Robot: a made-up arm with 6 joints.
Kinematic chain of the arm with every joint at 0, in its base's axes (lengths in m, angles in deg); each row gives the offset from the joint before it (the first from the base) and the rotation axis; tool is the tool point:
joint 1: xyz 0 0 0.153 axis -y
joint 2: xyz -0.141 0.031 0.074 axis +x
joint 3: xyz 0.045 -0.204 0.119 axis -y
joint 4: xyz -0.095 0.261 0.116 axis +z
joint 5: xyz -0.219 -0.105 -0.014 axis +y
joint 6: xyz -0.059 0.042 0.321 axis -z
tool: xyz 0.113 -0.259 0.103
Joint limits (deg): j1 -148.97..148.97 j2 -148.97..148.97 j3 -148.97..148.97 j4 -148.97..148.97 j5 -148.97..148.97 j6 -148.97..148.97
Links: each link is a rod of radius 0.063 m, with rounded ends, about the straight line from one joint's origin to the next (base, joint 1, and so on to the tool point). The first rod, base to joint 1, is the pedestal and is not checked.
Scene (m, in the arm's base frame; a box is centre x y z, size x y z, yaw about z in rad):
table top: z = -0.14
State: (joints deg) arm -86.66 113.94 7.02 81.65 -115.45 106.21
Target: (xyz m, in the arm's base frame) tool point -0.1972 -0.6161 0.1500
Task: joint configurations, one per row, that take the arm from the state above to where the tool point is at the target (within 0.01 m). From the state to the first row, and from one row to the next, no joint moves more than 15 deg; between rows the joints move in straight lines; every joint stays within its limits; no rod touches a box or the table.
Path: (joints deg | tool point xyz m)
1: -87.47 101.30 9.15 83.71 -106.33 103.94 | -0.3588 0.3460 0.2220
2: -88.27 88.66 11.27 85.76 -97.21 101.67 | -0.4791 0.1813 0.1969
3: -89.08 76.01 13.40 87.82 -88.09 99.40 | -0.5316 -0.0281 0.1784
4: -89.88 63.37 15.53 89.87 -78.97 97.13 | -0.5015 -0.2528 0.1655
5: -90.69 50.73 17.65 91.93 -69.85 94.86 | -0.3864 -0.4596 0.1567
6: -91.50 38.09 19.78 93.98 -60.73 92.59 | -0.1972 -0.6161 0.1500

